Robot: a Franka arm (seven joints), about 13 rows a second.
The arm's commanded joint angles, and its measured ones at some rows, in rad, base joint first. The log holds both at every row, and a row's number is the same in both.
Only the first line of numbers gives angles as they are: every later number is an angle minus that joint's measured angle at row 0.
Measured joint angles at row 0:
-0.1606, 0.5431, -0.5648, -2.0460, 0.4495, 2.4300, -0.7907
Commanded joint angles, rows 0 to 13:
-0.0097, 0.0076, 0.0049, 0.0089, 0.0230, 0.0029, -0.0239
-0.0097, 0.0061, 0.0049, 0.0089, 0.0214, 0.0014, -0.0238
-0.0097, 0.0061, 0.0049, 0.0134, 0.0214, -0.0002, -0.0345
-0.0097, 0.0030, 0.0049, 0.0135, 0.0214, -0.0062, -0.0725
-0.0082, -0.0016, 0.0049, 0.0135, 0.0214, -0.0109, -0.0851
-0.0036, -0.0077, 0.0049, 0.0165, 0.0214, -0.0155, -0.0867
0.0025, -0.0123, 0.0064, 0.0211, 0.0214, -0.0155, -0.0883
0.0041, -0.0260, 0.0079, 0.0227, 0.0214, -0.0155, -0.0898
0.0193, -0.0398, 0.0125, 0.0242, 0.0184, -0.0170, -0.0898
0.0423, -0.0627, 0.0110, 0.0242, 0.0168, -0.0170, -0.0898
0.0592, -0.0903, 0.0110, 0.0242, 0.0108, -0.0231, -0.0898
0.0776, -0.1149, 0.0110, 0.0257, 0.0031, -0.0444, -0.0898
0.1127, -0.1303, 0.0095, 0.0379, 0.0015, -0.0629, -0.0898
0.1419, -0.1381, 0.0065, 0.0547, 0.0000, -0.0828, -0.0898
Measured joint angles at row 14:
0.0956, -0.0937, 0.0153, 0.0432, -0.0001, -0.0389, -0.0706
